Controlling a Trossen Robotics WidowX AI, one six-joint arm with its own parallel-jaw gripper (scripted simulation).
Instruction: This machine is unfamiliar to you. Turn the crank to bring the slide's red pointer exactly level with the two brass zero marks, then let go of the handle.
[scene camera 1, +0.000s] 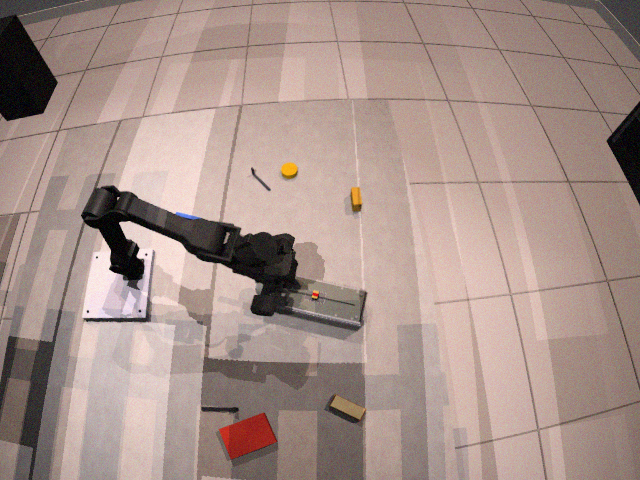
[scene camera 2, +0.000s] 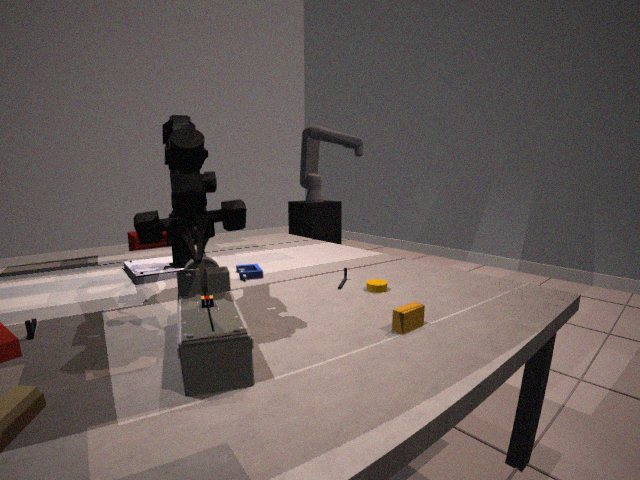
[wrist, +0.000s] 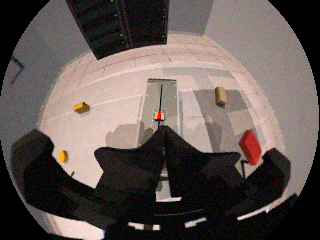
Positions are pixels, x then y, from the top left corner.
Scene:
My gripper (wrist: 163, 128): 10 cm from the lens. A machine (wrist: 161, 96) is 20 cm from the lens.

